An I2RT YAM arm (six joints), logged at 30 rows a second.
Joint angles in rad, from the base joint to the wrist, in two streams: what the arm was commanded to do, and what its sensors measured. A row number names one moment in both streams.
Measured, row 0:
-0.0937, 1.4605, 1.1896, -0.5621, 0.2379, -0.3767
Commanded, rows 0 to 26:
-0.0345, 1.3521, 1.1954, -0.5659, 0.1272, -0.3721
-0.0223, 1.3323, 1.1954, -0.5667, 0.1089, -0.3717
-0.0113, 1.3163, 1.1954, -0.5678, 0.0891, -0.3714
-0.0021, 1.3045, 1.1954, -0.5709, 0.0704, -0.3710
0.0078, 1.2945, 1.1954, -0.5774, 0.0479, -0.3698
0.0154, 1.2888, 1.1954, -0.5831, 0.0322, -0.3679
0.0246, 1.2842, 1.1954, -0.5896, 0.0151, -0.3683
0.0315, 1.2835, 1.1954, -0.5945, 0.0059, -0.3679
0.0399, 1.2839, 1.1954, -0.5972, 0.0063, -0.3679
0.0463, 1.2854, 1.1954, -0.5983, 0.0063, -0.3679
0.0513, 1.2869, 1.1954, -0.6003, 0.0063, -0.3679
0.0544, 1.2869, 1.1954, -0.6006, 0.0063, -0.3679
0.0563, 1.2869, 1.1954, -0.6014, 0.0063, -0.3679
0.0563, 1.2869, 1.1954, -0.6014, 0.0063, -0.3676
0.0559, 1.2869, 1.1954, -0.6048, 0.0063, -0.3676
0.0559, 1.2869, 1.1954, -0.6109, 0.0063, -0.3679
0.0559, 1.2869, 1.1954, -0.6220, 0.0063, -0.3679
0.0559, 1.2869, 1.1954, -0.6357, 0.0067, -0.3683
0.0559, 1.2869, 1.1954, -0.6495, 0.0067, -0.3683
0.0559, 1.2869, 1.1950, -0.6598, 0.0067, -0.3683
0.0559, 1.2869, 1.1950, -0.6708, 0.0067, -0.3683
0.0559, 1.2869, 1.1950, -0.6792, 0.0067, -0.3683
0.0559, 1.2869, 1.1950, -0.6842, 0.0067, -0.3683
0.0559, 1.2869, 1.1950, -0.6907, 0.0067, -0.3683
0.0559, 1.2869, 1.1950, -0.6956, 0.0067, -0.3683
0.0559, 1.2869, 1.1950, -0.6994, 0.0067, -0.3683
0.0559, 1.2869, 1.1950, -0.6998, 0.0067, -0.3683
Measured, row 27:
0.0498, 1.2884, 1.1896, -0.6926, 0.0235, -0.3668
